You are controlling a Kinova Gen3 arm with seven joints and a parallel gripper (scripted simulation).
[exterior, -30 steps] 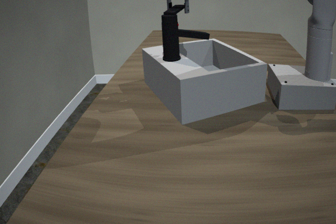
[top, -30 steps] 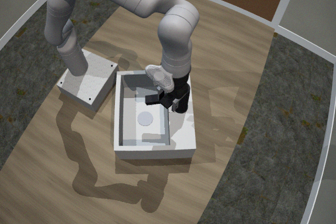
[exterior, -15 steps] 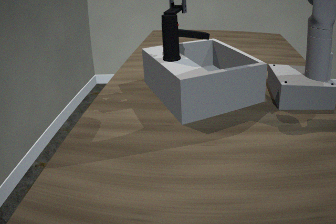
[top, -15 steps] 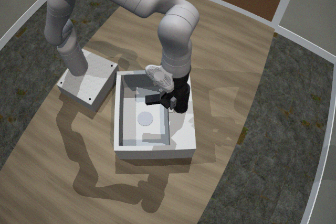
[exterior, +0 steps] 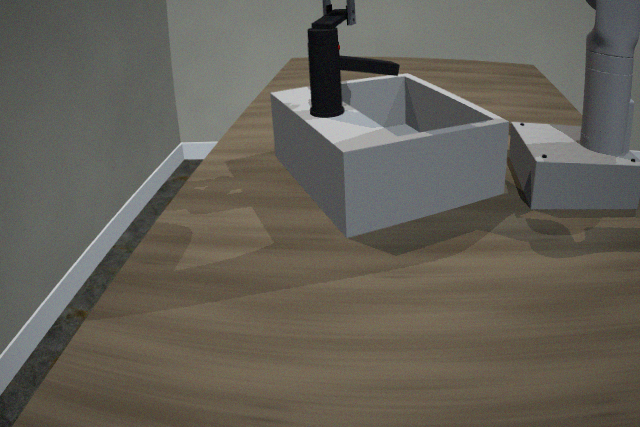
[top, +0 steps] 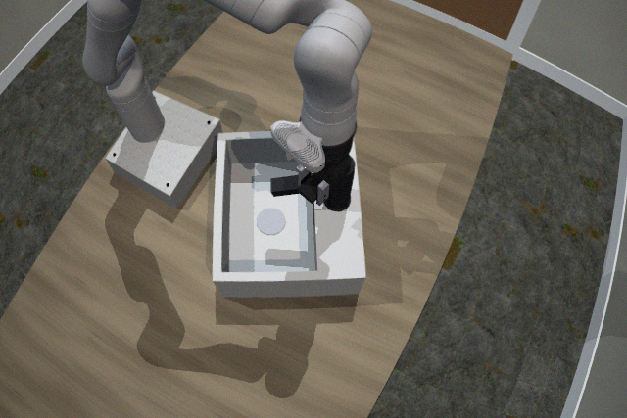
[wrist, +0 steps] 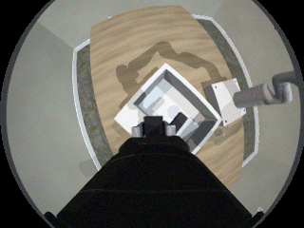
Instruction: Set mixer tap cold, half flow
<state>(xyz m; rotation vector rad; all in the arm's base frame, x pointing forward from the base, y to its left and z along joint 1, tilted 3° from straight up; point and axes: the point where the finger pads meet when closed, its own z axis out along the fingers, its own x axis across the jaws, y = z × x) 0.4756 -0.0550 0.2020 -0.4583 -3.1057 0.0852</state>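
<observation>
Now: the black lever 30 mm to the left of my hand and 10 mm ahead of it. The rest, counted from my hand: black mixer tap 50 mm to the left, 50 mm below, 10 mm ahead; white sink 240 mm below, 80 mm behind, 10 mm to the left.
</observation>
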